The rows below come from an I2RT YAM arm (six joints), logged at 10 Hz.
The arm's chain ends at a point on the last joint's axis. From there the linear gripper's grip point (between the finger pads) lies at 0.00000 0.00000 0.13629 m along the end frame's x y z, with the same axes.
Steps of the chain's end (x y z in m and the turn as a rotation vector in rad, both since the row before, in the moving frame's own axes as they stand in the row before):
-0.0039 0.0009 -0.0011 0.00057 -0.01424 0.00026
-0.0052 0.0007 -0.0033 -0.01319 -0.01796 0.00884
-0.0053 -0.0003 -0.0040 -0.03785 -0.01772 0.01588
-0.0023 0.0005 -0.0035 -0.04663 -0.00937 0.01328
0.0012 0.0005 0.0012 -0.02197 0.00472 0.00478
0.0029 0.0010 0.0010 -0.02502 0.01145 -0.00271
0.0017 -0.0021 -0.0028 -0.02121 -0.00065 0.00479
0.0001 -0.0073 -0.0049 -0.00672 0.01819 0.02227
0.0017 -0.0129 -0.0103 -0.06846 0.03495 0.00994
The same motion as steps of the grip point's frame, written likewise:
-0.0058 0.0008 -0.0011 0.00057 -0.01424 0.00026
-0.0077 0.0025 -0.0033 -0.01319 -0.01796 0.00884
-0.0078 0.0048 -0.0041 -0.03785 -0.01772 0.01588
-0.0036 0.0068 -0.0037 -0.04663 -0.00937 0.01328
0.0018 0.0035 0.0012 -0.02197 0.00472 0.00478
0.0045 0.0044 0.0009 -0.02502 0.01145 -0.00271
0.0016 0.0008 -0.0028 -0.02121 -0.00065 0.00479
0.0026 -0.0064 -0.0049 -0.00672 0.01819 0.02227
0.0064 -0.0036 -0.0107 -0.06846 0.03495 0.00994

